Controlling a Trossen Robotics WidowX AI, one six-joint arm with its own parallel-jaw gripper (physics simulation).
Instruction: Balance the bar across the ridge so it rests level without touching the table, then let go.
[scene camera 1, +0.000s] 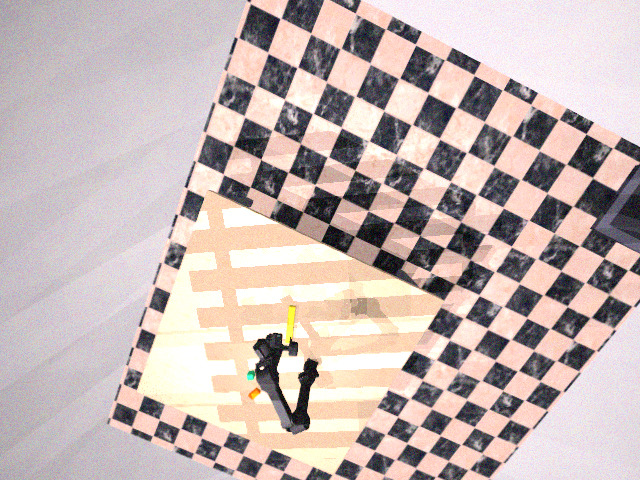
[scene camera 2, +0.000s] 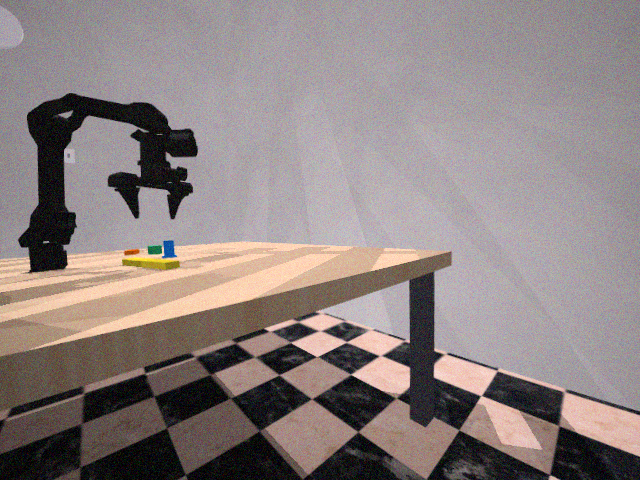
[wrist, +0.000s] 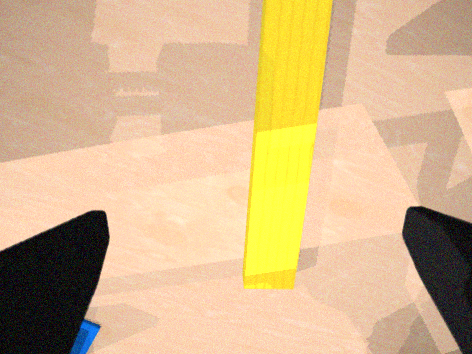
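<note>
The yellow bar lies flat on the table. The blue ridge stands upright on its wide base, behind the bar's right part in scene camera 2. In the wrist view a corner of the blue ridge shows at the lower left, partly hidden by a finger. It is hidden under the arm in scene camera 1. My gripper is open and empty, pointing down high above the table. In the wrist view the bar's near end lies between the fingers' lines, well below them.
A green block and an orange block lie on the table near the arm, on the ridge's side of the bar. The arm's base stands beyond them. Striped light and shadow cross the table top.
</note>
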